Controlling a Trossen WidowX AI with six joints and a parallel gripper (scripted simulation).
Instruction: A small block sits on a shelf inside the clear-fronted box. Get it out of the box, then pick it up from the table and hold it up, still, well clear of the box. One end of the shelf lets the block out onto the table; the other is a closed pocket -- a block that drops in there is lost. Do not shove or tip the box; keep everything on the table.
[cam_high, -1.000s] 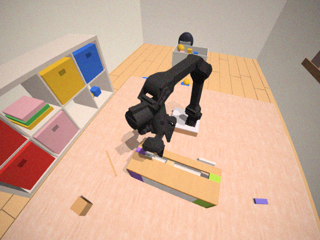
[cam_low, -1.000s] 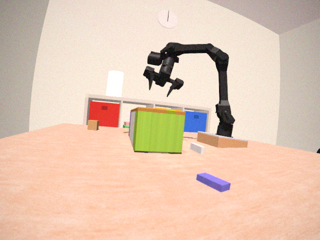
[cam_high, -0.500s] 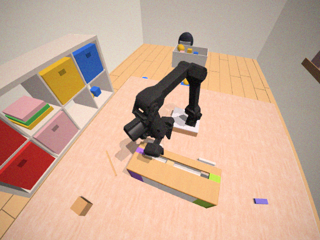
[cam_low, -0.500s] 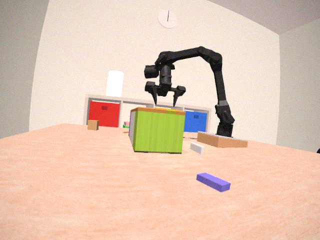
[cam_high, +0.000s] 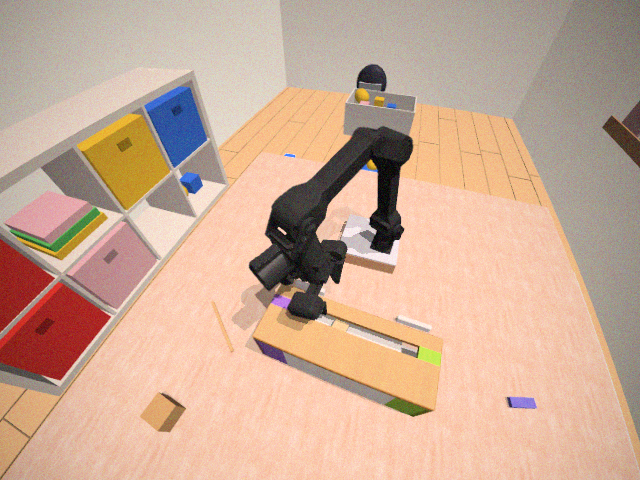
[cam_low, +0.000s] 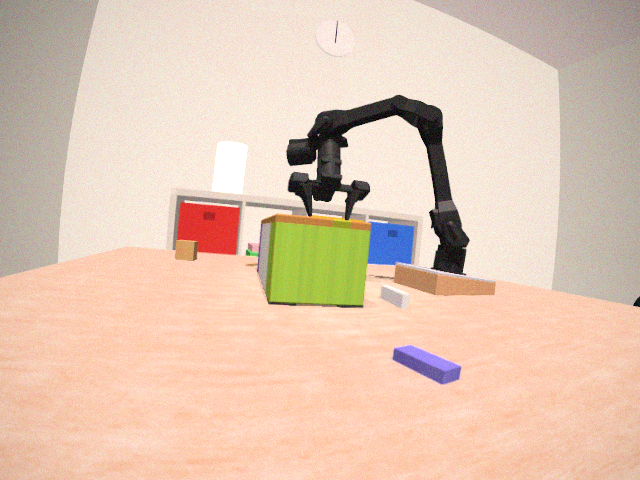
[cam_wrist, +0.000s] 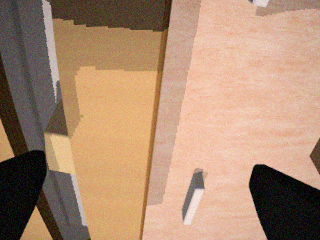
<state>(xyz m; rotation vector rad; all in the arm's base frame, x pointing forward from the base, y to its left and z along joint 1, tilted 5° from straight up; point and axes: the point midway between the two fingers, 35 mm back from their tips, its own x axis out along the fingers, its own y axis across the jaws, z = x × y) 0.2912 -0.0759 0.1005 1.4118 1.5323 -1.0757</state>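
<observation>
Now: gripper tip 5 cm above the tan block, 4 cm to the right of it and 4 cm short of it. The rest, counted from my gripper tip: thin stick: 26 cm to the right, 13 cm below, 13 cm ahead; box: 8 cm below, 7 cm to the left, 3 cm ahead.
</observation>
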